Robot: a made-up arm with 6 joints. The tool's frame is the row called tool. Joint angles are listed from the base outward.
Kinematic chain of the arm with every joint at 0, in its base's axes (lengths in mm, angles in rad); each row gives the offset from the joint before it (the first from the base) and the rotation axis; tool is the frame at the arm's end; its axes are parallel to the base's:
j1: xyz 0 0 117 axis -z
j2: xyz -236 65 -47 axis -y
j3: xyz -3 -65 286 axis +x
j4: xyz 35 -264 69 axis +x
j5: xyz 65 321 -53 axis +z
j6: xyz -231 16 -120 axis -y
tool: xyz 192 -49 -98
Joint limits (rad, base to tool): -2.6..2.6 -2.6..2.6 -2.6..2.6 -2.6..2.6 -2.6..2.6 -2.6..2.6
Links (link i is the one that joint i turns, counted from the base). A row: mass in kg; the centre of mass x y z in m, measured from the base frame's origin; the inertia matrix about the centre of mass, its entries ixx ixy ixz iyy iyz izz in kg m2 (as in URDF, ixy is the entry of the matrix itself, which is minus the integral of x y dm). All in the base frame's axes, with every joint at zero. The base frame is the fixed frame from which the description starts. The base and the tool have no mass.
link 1: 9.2; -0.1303 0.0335 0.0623; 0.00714 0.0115 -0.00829 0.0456 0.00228 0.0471
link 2: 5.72; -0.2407 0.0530 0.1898; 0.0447 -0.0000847 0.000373 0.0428 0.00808 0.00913
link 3: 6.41; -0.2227 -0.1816 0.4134; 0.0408 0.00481 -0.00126 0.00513 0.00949 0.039
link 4: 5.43; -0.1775 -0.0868 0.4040; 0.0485 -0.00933 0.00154 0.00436 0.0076 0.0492
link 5: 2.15; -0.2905 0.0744 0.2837; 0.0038 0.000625 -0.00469 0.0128 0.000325 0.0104
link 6: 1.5; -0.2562 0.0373 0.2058; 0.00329 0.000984 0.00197 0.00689 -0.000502 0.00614
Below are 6 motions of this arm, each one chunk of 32 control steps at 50 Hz.
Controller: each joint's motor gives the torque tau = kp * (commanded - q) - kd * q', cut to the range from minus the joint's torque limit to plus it. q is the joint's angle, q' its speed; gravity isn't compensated. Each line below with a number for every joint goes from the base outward.
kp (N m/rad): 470 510 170 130 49 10
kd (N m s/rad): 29 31 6.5 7.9 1.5 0.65
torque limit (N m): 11 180 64 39 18 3.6
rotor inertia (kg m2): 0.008 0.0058 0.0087 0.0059 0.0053 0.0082
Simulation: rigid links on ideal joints. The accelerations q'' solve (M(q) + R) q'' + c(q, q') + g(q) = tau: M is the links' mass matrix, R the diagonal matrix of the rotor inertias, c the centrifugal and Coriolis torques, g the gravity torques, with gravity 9.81 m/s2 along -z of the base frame. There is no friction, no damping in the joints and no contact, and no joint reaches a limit. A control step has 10 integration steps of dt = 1/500 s. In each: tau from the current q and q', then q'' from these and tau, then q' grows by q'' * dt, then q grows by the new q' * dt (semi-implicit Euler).
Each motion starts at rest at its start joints. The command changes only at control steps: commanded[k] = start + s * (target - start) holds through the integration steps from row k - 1 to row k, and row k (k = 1, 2, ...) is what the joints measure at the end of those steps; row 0 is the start. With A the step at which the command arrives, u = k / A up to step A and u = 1 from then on. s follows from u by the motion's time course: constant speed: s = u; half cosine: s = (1 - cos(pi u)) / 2; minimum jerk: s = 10 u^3 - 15 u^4 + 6 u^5; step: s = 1 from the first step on.
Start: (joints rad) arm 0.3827 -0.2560 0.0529 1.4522 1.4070 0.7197
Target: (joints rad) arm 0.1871 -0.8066 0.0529 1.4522 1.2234 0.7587
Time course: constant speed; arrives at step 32
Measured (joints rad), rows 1 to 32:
1: 0.3833 -0.2581 0.0596 1.4450 1.4047 0.7187
2: 0.3844 -0.2638 0.0757 1.4302 1.3998 0.7160
3: 0.3851 -0.2732 0.0980 1.4139 1.3942 0.7124
4: 0.3852 -0.2863 0.1235 1.4001 1.3892 0.7094
5: 0.3846 -0.3028 0.1498 1.3911 1.3859 0.7086
6: 0.3827 -0.3223 0.1752 1.3875 1.3848 0.7113
7: 0.3792 -0.3442 0.1985 1.3890 1.3860 0.7183
8: 0.3734 -0.3675 0.2191 1.3945 1.3888 0.7300
9: 0.3654 -0.3920 0.2366 1.4031 1.3923 0.7458
10: 0.3562 -0.4175 0.2505 1.4137 1.3954 0.7647
11: 0.3466 -0.4436 0.2606 1.4251 1.3977 0.7856
12: 0.3370 -0.4699 0.2671 1.4362 1.3993 0.8070
13: 0.3276 -0.4961 0.2704 1.4460 1.4003 0.8275
14: 0.3187 -0.5216 0.2709 1.4538 1.4008 0.8457
15: 0.3102 -0.5463 0.2688 1.4593 1.4007 0.8605
16: 0.3023 -0.5701 0.2645 1.4624 1.3999 0.8714
17: 0.2948 -0.5927 0.2585 1.4634 1.3982 0.8779
18: 0.2878 -0.6142 0.2509 1.4624 1.3956 0.8802
19: 0.2810 -0.6346 0.2422 1.4599 1.3918 0.8784
20: 0.2744 -0.6541 0.2327 1.4563 1.3870 0.8732
21: 0.2679 -0.6728 0.2227 1.4520 1.3813 0.8651
22: 0.2615 -0.6908 0.2126 1.4473 1.3748 0.8550
23: 0.2551 -0.7083 0.2025 1.4425 1.3678 0.8436
24: 0.2486 -0.7256 0.1929 1.4378 1.3606 0.8314
25: 0.2421 -0.7427 0.1838 1.4333 1.3533 0.8193
26: 0.2356 -0.7598 0.1756 1.4292 1.3463 0.8077
27: 0.2291 -0.7770 0.1683 1.4256 1.3396 0.7969
28: 0.2225 -0.7944 0.1620 1.4226 1.3334 0.7875
29: 0.2161 -0.8121 0.1568 1.4202 1.3276 0.7795
30: 0.2096 -0.8301 0.1526 1.4184 1.3223 0.7731
31: 0.2033 -0.8485 0.1494 1.4172 1.3174 0.7683
32: 0.1970 -0.8671 0.1470 1.4166 1.3129 0.7651

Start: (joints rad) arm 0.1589 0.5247 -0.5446 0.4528 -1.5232 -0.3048
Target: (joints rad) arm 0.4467 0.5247 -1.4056 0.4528 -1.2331 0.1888
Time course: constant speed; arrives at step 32
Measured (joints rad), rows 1 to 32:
1: 0.1602 0.5268 -0.5412 0.4472 -1.5183 -0.3083
2: 0.1619 0.5322 -0.5384 0.4355 -1.5075 -0.3167
3: 0.1629 0.5399 -0.5422 0.4214 -1.4926 -0.3276
4: 0.1628 0.5488 -0.5550 0.4070 -1.4746 -0.3390
5: 0.1618 0.5582 -0.5775 0.3935 -1.4546 -0.3498
6: 0.1601 0.5673 -0.6082 0.3811 -1.4335 -0.3590
7: 0.1583 0.5755 -0.6445 0.3694 -1.4126 -0.3659
8: 0.1573 0.5825 -0.6839 0.3579 -1.3929 -0.3701
9: 0.1574 0.5881 -0.7241 0.3464 -1.3757 -0.3711
10: 0.1590 0.5922 -0.7634 0.3346 -1.3618 -0.3691
11: 0.1623 0.5949 -0.8011 0.3231 -1.3514 -0.3642
12: 0.1674 0.5962 -0.8369 0.3121 -1.3446 -0.3567
13: 0.1740 0.5965 -0.8709 0.3025 -1.3404 -0.3471
14: 0.1821 0.5958 -0.9032 0.2946 -1.3379 -0.3355
15: 0.1915 0.5944 -0.9341 0.2890 -1.3359 -0.3224
16: 0.2022 0.5927 -0.9638 0.2859 -1.3333 -0.3078
17: 0.2141 0.5907 -0.9925 0.2853 -1.3295 -0.2921
18: 0.2272 0.5888 -1.0203 0.2872 -1.3239 -0.2752
19: 0.2414 0.5871 -1.0474 0.2914 -1.3167 -0.2574
20: 0.2566 0.5857 -1.0738 0.2976 -1.3081 -0.2386
21: 0.2730 0.5848 -1.0998 0.3054 -1.2984 -0.2191
22: 0.2903 0.5844 -1.1256 0.3146 -1.2885 -0.1989
23: 0.3079 0.5845 -1.1526 0.3255 -1.2790 -0.1781
24: 0.3253 0.5850 -1.1813 0.3380 -1.2705 -0.1566
25: 0.3421 0.5857 -1.2113 0.3515 -1.2631 -0.1345
26: 0.3585 0.5867 -1.2420 0.3652 -1.2564 -0.1118
27: 0.3742 0.5877 -1.2729 0.3786 -1.2501 -0.0888
28: 0.3893 0.5887 -1.3038 0.3911 -1.2440 -0.0655
29: 0.4035 0.5894 -1.3345 0.4026 -1.2379 -0.0423
30: 0.4170 0.5899 -1.3650 0.4128 -1.2316 -0.0193
31: 0.4297 0.5902 -1.3951 0.4215 -1.2248 0.0033
32: 0.4415 0.5901 -1.4250 0.4287 -1.2178 0.0254

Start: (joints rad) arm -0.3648 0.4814 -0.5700 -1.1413 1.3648 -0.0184
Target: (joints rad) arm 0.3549 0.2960 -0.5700 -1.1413 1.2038 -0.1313
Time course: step
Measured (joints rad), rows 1 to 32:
1: -0.3594 0.4715 -0.5607 -1.1485 1.3353 -0.0245
2: -0.3475 0.4496 -0.5403 -1.1587 1.2741 -0.0440
3: -0.3317 0.4224 -0.5141 -1.1646 1.2084 -0.0739
4: -0.3139 0.3944 -0.4847 -1.1638 1.1559 -0.1075
5: -0.2951 0.3685 -0.4534 -1.1571 1.1235 -0.1378
6: -0.2761 0.3464 -0.4217 -1.1460 1.1100 -0.1588
7: -0.2573 0.3287 -0.3909 -1.1326 1.1099 -0.1674
8: -0.2390 0.3157 -0.3624 -1.1185 1.1166 -0.1629
9: -0.2212 0.3068 -0.3374 -1.1050 1.1247 -0.1473
10: -0.2038 0.3015 -0.3164 -1.0932 1.1307 -0.1241
11: -0.1865 0.2990 -0.3003 -1.0835 1.1333 -0.0973
12: -0.1690 0.2986 -0.2891 -1.0763 1.1325 -0.0709
13: -0.1508 0.2996 -0.2829 -1.0719 1.1295 -0.0481
14: -0.1318 0.3015 -0.2815 -1.0700 1.1255 -0.0311
15: -0.1116 0.3038 -0.2843 -1.0707 1.1221 -0.0212
16: -0.0902 0.3064 -0.2909 -1.0736 1.1201 -0.0184
17: -0.0676 0.3088 -0.3004 -1.0783 1.1202 -0.0223
18: -0.0437 0.3112 -0.3121 -1.0844 1.1224 -0.0316
19: -0.0185 0.3134 -0.3251 -1.0914 1.1262 -0.0450
20: 0.0078 0.3154 -0.3388 -1.0989 1.1311 -0.0609
21: 0.0353 0.3171 -0.3525 -1.1065 1.1364 -0.0778
22: 0.0641 0.3187 -0.3654 -1.1138 1.1416 -0.0945
23: 0.0941 0.3201 -0.3772 -1.1205 1.1462 -0.1100
24: 0.1253 0.3213 -0.3875 -1.1264 1.1498 -0.1236
25: 0.1580 0.3224 -0.3958 -1.1312 1.1523 -0.1348
26: 0.1921 0.3234 -0.4019 -1.1351 1.1537 -0.1434
27: 0.2276 0.3243 -0.4059 -1.1378 1.1540 -0.1495
28: 0.2636 0.3256 -0.4086 -1.1381 1.1519 -0.1534
29: 0.2975 0.3280 -0.4119 -1.1344 1.1452 -0.1549
30: 0.3295 0.3310 -0.4147 -1.1286 1.1359 -0.1530
31: 0.3604 0.3339 -0.4159 -1.1229 1.1268 -0.1481
32: 0.3905 0.3365 -0.4152 -1.1177 1.1195 -0.1412

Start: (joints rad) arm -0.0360 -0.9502 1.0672 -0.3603 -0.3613 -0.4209
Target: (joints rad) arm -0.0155 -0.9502 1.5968 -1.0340 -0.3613 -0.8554
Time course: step
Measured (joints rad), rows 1 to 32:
1: -0.0518 -0.9564 1.1141 -0.3827 -0.3484 -0.4112
2: -0.0904 -0.9687 1.2292 -0.4447 -0.3256 -0.3845
3: -0.1324 -0.9819 1.3675 -0.5404 -0.3124 -0.3519
4: -0.1602 -0.9911 1.4913 -0.6565 -0.3157 -0.3340
5: -0.1636 -0.9938 1.5809 -0.7774 -0.3320 -0.3551
6: -0.1407 -0.9913 1.6324 -0.8915 -0.3518 -0.4290
7: -0.1005 -0.9877 1.6535 -0.9926 -0.3712 -0.5385
8: -0.0577 -0.9858 1.6565 -1.0773 -0.3940 -0.6549
9: -0.0148 -0.9849 1.6457 -1.1437 -0.4160 -0.7602
10: 0.0254 -0.9843 1.6258 -1.1921 -0.4336 -0.8414
11: 0.0604 -0.9837 1.6019 -1.2238 -0.4452 -0.8920
12: 0.0878 -0.9827 1.5782 -1.2411 -0.4501 -0.9116
13: 0.1061 -0.9814 1.5583 -1.2470 -0.4489 -0.9050
14: 0.1142 -0.9799 1.5443 -1.2441 -0.4430 -0.8795
15: 0.1120 -0.9784 1.5372 -1.2349 -0.4341 -0.8431
16: 0.1002 -0.9773 1.5368 -1.2214 -0.4241 -0.8033
17: 0.0798 -0.9767 1.5420 -1.2049 -0.4151 -0.7659
18: 0.0548 -0.9765 1.5498 -1.1869 -0.4061 -0.7366
19: 0.0330 -0.9766 1.5547 -1.1689 -0.3932 -0.7209
20: 0.0165 -0.9770 1.5558 -1.1524 -0.3781 -0.7168
21: 0.0045 -0.9775 1.5540 -1.1387 -0.3643 -0.7201
22: -0.0040 -0.9781 1.5506 -1.1285 -0.3541 -0.7267
23: -0.0101 -0.9786 1.5466 -1.1221 -0.3482 -0.7342
24: -0.0143 -0.9790 1.5428 -1.1192 -0.3464 -0.7409
25: -0.0172 -0.9794 1.5397 -1.1195 -0.3475 -0.7462
26: -0.0190 -0.9796 1.5375 -1.1221 -0.3504 -0.7502
27: -0.0201 -0.9798 1.5362 -1.1264 -0.3542 -0.7528
28: -0.0206 -0.9798 1.5359 -1.1316 -0.3580 -0.7546
29: -0.0207 -0.9798 1.5362 -1.1369 -0.3615 -0.7556
30: -0.0206 -0.9797 1.5370 -1.1419 -0.3643 -0.7563
31: -0.0203 -0.9796 1.5380 -1.1462 -0.3665 -0.7567
32: -0.0199 -0.9795 1.5392 -1.1495 -0.3682 -0.7570

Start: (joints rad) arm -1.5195 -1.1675 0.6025 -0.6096 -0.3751 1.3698
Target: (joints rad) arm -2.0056 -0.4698 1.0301 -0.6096 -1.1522 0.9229
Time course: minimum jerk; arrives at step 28
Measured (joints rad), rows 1 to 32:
1: -1.5197 -1.1746 0.6040 -0.6123 -0.3784 1.3654
2: -1.5208 -1.1872 0.6085 -0.6190 -0.3869 1.3515
3: -1.5226 -1.1989 0.6153 -0.6279 -0.3992 1.3286
4: -1.5253 -1.2067 0.6237 -0.6380 -0.4142 1.2997
5: -1.5293 -1.2088 0.6335 -0.6483 -0.4313 1.2677
6: -1.5353 -1.2049 0.6445 -0.6581 -0.4508 1.2354
7: -1.5440 -1.1948 0.6570 -0.6671 -0.4731 1.2047
8: -1.5558 -1.1786 0.6711 -0.6751 -0.4993 1.1766
9: -1.5709 -1.1568 0.6869 -0.6819 -0.5304 1.1514
10: -1.5894 -1.1296 0.7044 -0.6879 -0.5669 1.1287
11: -1.6110 -1.0976 0.7238 -0.6931 -0.6092 1.1079
12: -1.6354 -1.0613 0.7451 -0.6978 -0.6570 1.0882
13: -1.6621 -1.0214 0.7683 -0.7024 -0.7095 1.0688
14: -1.6904 -0.9786 0.7931 -0.7071 -0.7657 1.0490
15: -1.7198 -0.9339 0.8193 -0.7122 -0.8239 1.0282
16: -1.7496 -0.8881 0.8464 -0.7176 -0.8823 1.0061
17: -1.7793 -0.8421 0.8739 -0.7235 -0.9393 0.9828
18: -1.8083 -0.7968 0.9012 -0.7296 -0.9928 0.9584
19: -1.8362 -0.7532 0.9276 -0.7357 -1.0415 0.9332
20: -1.8626 -0.7119 0.9524 -0.7415 -1.0840 0.9079
21: -1.8871 -0.6737 0.9750 -0.7468 -1.1194 0.8831
22: -1.9095 -0.6391 0.9949 -0.7513 -1.1473 0.8594
23: -1.9295 -0.6086 1.0117 -0.7549 -1.1677 0.8377
24: -1.9470 -0.5825 1.0250 -0.7575 -1.1809 0.8186
25: -1.9618 -0.5609 1.0348 -0.7592 -1.1877 0.8025
26: -1.9739 -0.5438 1.0411 -0.7602 -1.1892 0.7898
27: -1.9835 -0.5310 1.0442 -0.7608 -1.1870 0.7804
28: -1.9908 -0.5218 1.0446 -0.7612 -1.1826 0.7741
29: -1.9962 -0.5154 1.0429 -0.7620 -1.1780 0.7703
30: -2.0003 -0.5110 1.0399 -0.7632 -1.1746 0.7683
31: -2.0033 -0.5081 1.0363 -0.7652 -1.1730 0.7672
32: -2.0055 -0.5063 1.0325 -0.7679 -1.1733 0.7665

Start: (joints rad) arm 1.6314 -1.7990 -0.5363 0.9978 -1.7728 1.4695
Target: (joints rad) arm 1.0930 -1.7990 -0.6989 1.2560 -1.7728 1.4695
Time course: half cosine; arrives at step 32
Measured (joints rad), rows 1 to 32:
1: 1.6313 -1.8032 -0.5374 1.0007 -1.7711 1.4692
2: 1.6305 -1.8136 -0.5391 1.0076 -1.7699 1.4697
3: 1.6285 -1.8286 -0.5406 1.0173 -1.7732 1.4722
4: 1.6250 -1.8465 -0.5413 1.0290 -1.7828 1.4776
5: 1.6197 -1.8662 -0.5411 1.0421 -1.7987 1.4859
6: 1.6126 -1.8865 -0.5400 1.0563 -1.8192 1.4972
7: 1.6037 -1.9065 -0.5383 1.0713 -1.8420 1.5110
8: 1.5927 -1.9256 -0.5362 1.0868 -1.8649 1.5265
9: 1.5799 -1.9432 -0.5343 1.1026 -1.8859 1.5430
10: 1.5653 -1.9589 -0.5328 1.1185 -1.9036 1.5593
11: 1.5491 -1.9723 -0.5322 1.1342 -1.9172 1.5745
12: 1.5313 -1.9832 -0.5328 1.1498 -1.9267 1.5878
13: 1.5120 -1.9915 -0.5346 1.1651 -1.9321 1.5987
14: 1.4913 -1.9972 -0.5380 1.1801 -1.9339 1.6067
15: 1.4693 -2.0004 -0.5428 1.1950 -1.9325 1.6120
16: 1.4461 -2.0012 -0.5490 1.2096 -1.9284 1.6147
17: 1.4217 -2.0000 -0.5565 1.2240 -1.9222 1.6153
18: 1.3963 -1.9969 -0.5651 1.2382 -1.9145 1.6143
19: 1.3701 -1.9923 -0.5749 1.2520 -1.9057 1.6121
20: 1.3435 -1.9865 -0.5856 1.2654 -1.8965 1.6094
21: 1.3169 -1.9800 -0.5971 1.2781 -1.8871 1.6065
22: 1.2906 -1.9730 -0.6094 1.2899 -1.8780 1.6039
23: 1.2648 -1.9658 -0.6222 1.3007 -1.8694 1.6018
24: 1.2400 -1.9588 -0.6355 1.3101 -1.8615 1.6004
25: 1.2163 -1.9523 -0.6489 1.3179 -1.8545 1.5995
26: 1.1939 -1.9464 -0.6623 1.3240 -1.8487 1.5991
27: 1.1730 -1.9413 -0.6755 1.3284 -1.8441 1.5991
28: 1.1538 -1.9372 -0.6884 1.3308 -1.8409 1.5992
29: 1.1365 -1.9341 -0.7008 1.3314 -1.8390 1.5993
30: 1.1211 -1.9321 -0.7127 1.3302 -1.8387 1.5993
31: 1.1080 -1.9312 -0.7240 1.3272 -1.8396 1.5991
32: 1.0970 -1.9314 -0.7342 1.3226 -1.8418 1.5985

